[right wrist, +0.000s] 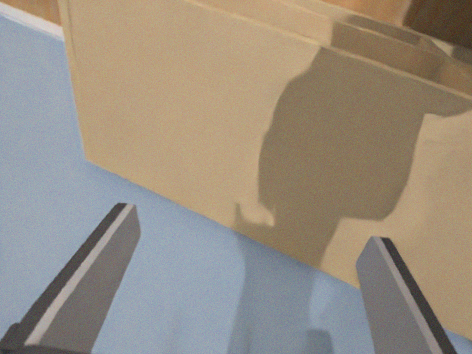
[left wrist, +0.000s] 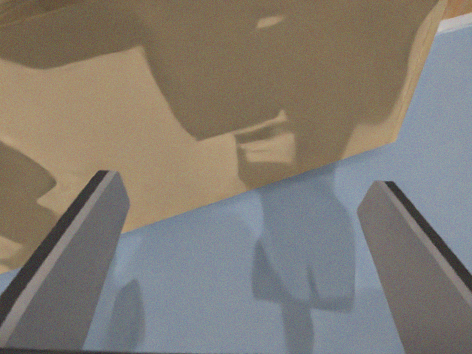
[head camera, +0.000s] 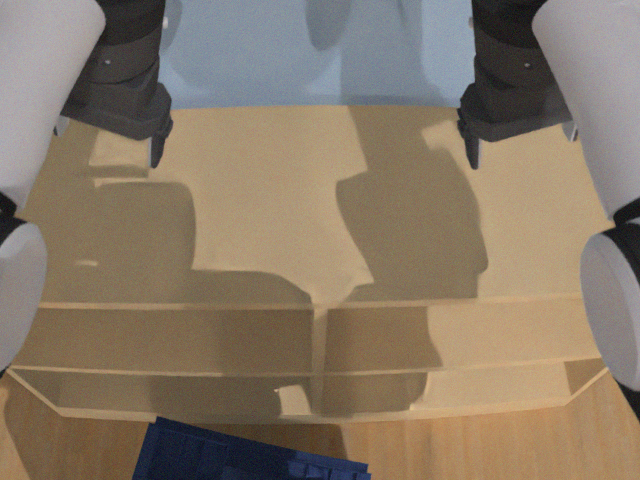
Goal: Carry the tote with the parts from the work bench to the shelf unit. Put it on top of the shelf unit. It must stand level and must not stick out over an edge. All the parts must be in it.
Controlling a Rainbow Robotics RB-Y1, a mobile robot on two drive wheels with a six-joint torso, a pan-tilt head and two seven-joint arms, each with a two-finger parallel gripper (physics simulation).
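Places are measured from the robot's base along level axes (x up, y right, z ahead), in metres.
Pixels of known places: left gripper, between the fingertips: (left wrist: 246, 191) (head camera: 107, 144); right gripper, between the fingertips: (right wrist: 249, 234) (head camera: 522, 148).
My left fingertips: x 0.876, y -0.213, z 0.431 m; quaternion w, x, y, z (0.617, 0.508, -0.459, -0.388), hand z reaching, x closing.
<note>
Behind a point stands the place of what it marks.
The blue tote (head camera: 180, 449) @(z 0.257, x 0.294, y -0.227 m) shows in part at the bottom edge of the head view, low on the wooden floor in front of the shelf unit and turned at an angle to it. Its far side shows; whether it stands level and which parts are in it cannot be told. The light wooden shelf unit (head camera: 268, 206) @(z 0.550, x 0.611, y -0.069 m) (left wrist: 100, 100) @(z 0.490, x 0.611, y -0.093 m) (right wrist: 175, 100) @(z 0.554, x 0.611, y 0.396 m) has no tote on its visible top. My left gripper (head camera: 107, 147) @(z 0.431, x 0.876, y -0.213 m) (left wrist: 246, 191) @(z 0.431, x 0.876, y -0.213 m) is open and empty above the unit's far edge. My right gripper (head camera: 523, 150) @(z 0.435, x 0.882, y 0.207 m) (right wrist: 249, 234) @(z 0.435, x 0.882, y 0.207 m) is open and empty above the same edge, farther right.
The unit's open compartments and centre divider (head camera: 318, 341) @(z 0.396, x 0.483, y 0.009 m) face the tote. The wooden floor (head camera: 491, 444) @(z 0.340, x 0.001, y 0.417 m) lies in front. A pale blue surface (head camera: 258, 51) @(z 0.803, x 0.695, y -0.101 m) (left wrist: 200, 275) @(z 0.802, x 0.731, y -0.131 m) (right wrist: 50, 200) @(z 0.820, x 0.721, y 0.586 m) lies beyond the far edge. Both forearms flank the unit, and arm shadows fall across its top.
</note>
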